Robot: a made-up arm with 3 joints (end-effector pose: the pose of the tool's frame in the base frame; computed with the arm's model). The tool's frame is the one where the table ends. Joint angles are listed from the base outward.
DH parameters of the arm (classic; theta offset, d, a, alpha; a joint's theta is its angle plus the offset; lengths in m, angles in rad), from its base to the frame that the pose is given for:
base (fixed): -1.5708 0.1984 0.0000 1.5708
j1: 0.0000 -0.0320 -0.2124 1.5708
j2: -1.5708 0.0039 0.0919 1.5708
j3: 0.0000 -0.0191 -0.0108 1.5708
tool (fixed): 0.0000 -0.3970 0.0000 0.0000
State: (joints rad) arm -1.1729 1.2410 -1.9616
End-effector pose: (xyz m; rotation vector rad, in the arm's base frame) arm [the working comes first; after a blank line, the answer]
Working (the frame after each row of the table, in the pose's form):
after base (fixed): 0.0000 0.0000 0.1984 1.2092 -1.2092 -1.2092
after j1: 0.0320 0.0823 0.3942 -1.4960 1.4960 0.9939
after j2: 0.0618 0.0522 0.3125 -0.3452 1.2237 -0.2467
after j3: 0.0450 0.0575 0.2994 -0.3459 -0.8745 -1.4653

0.1639 -0.2165 0.0378 -0.3459 -0.8745 -1.4653
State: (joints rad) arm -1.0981 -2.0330 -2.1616
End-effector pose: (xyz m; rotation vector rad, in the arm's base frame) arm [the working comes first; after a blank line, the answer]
Working (the frame after each row of the table, in the pose's form):
after base (fixed): 0.0000 0.0000 0.1984 1.2092 -1.2092 -1.2092
after j1: 0.0320 0.0967 0.3875 -1.5483 1.5483 0.9472
after j2: -0.0090 0.1376 0.4590 -0.2966 -1.9890 0.4790
after j3: 0.0054 0.1519 0.4673 -2.1734 1.7093 -0.2797

-0.1416 0.0894 0.8307 -2.1734 1.7093 -0.2797
